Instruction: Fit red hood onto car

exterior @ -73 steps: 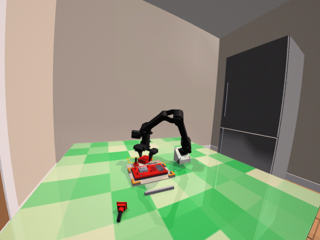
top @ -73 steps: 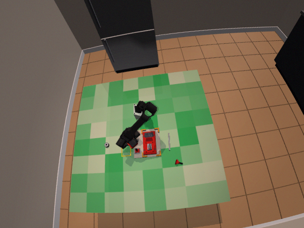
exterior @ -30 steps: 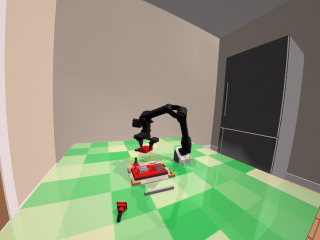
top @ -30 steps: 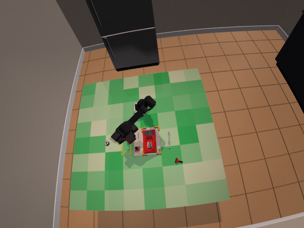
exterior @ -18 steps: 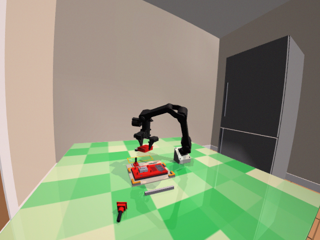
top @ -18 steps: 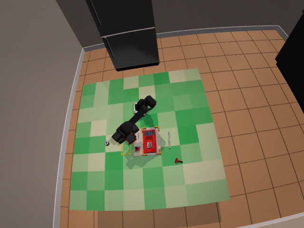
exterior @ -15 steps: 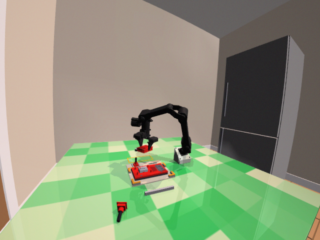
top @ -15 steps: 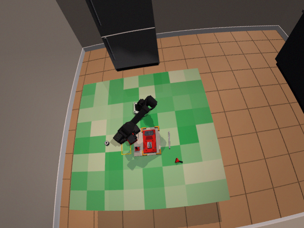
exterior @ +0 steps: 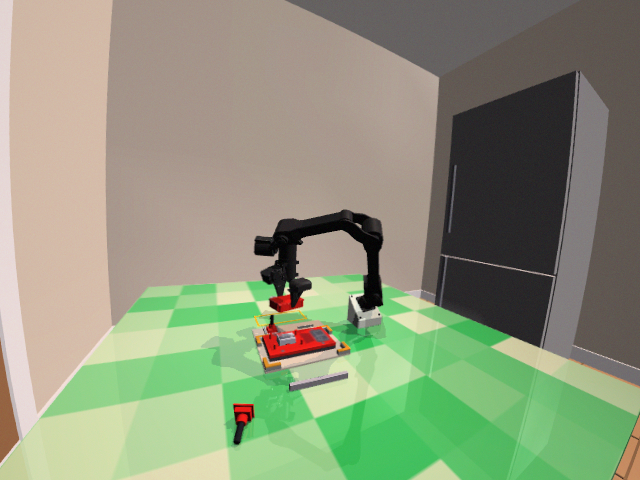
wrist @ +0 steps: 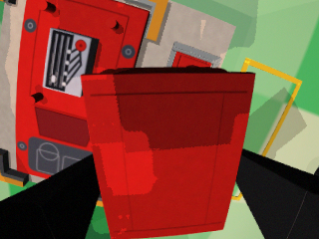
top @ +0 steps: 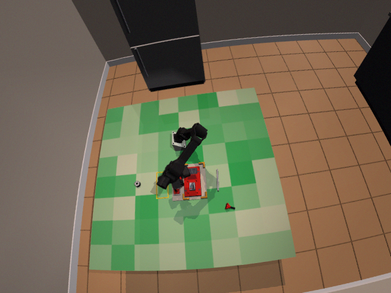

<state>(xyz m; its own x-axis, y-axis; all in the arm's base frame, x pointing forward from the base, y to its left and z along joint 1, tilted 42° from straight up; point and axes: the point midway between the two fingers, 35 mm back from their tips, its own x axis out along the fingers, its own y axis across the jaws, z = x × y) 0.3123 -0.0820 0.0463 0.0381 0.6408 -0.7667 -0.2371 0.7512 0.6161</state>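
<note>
Right now my gripper tip is 3 cm short of the grey engine block, 9 cm to the right of it and 8 cm above it. Also, from my gripper tip: small wheel 6 cm behind, 29 cm to the right, 10 cm below; red hood 1 cm above; grey bar 1 cm ahead, 25 cm to the left, 10 cm below.
</note>
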